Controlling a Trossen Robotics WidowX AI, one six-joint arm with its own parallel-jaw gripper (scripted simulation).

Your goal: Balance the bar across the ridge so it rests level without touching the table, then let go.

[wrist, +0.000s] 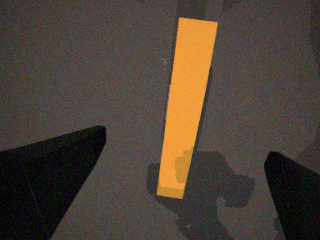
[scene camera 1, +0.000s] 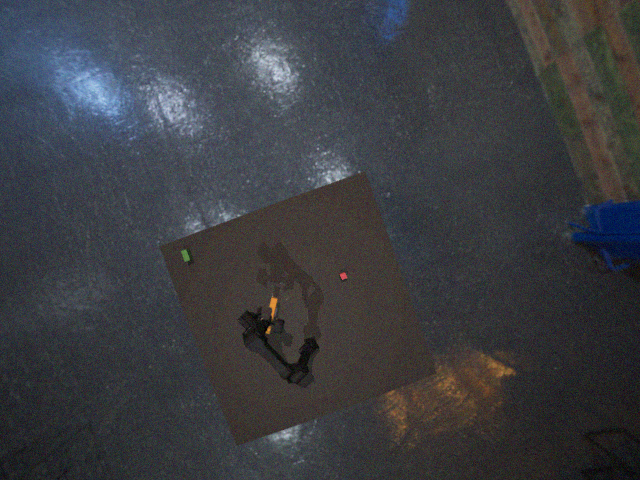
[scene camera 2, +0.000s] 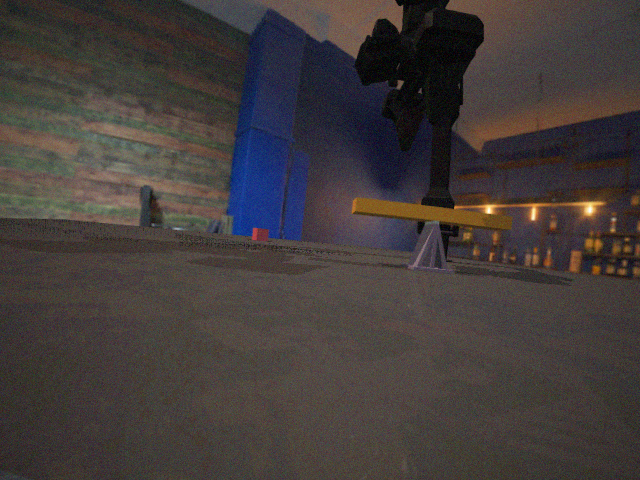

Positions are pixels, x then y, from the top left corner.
Scene:
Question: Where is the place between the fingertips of my gripper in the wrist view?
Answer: At 185,146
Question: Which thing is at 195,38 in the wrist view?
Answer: A yellow bar.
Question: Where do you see a yellow bar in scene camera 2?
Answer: At 362,206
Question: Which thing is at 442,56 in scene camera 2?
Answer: My gripper.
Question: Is my gripper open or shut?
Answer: Open.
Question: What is my gripper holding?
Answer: Nothing.

